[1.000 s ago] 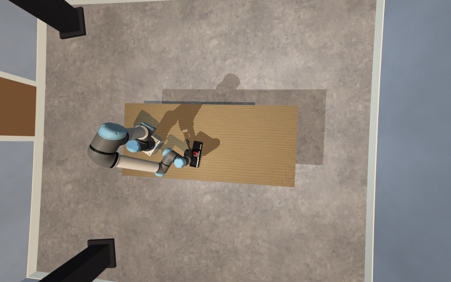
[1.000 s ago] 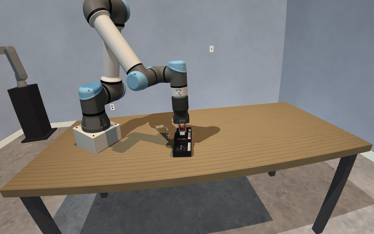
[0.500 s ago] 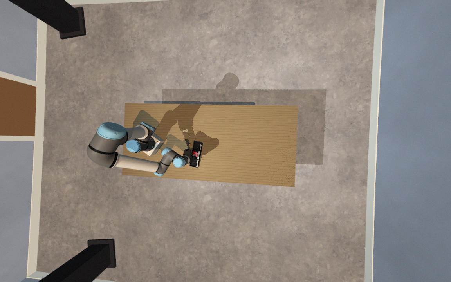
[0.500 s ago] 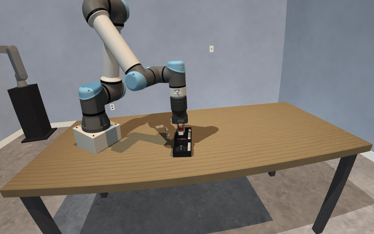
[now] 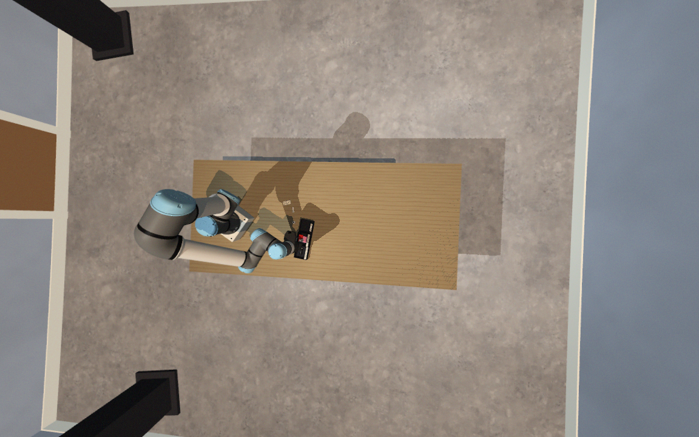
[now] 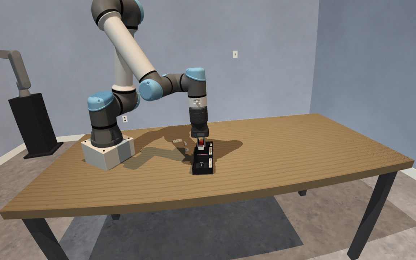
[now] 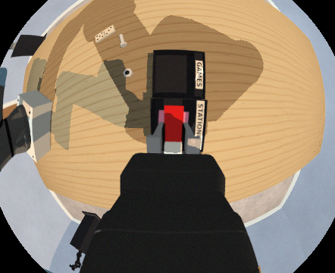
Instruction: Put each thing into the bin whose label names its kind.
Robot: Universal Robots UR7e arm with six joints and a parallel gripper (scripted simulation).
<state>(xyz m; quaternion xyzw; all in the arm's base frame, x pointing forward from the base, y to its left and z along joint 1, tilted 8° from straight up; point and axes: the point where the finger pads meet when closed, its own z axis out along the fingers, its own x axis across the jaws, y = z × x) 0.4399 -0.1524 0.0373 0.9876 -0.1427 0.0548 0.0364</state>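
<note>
Right now the black bin tray is 1 cm ahead of my hand and 6 cm below it. The rest, counted from my hand: black battery: 2 cm behind, 8 cm to the right, 7 cm below; then red block: 1 cm to the right, 1 cm below; then pink eraser: 7 cm below.
</note>
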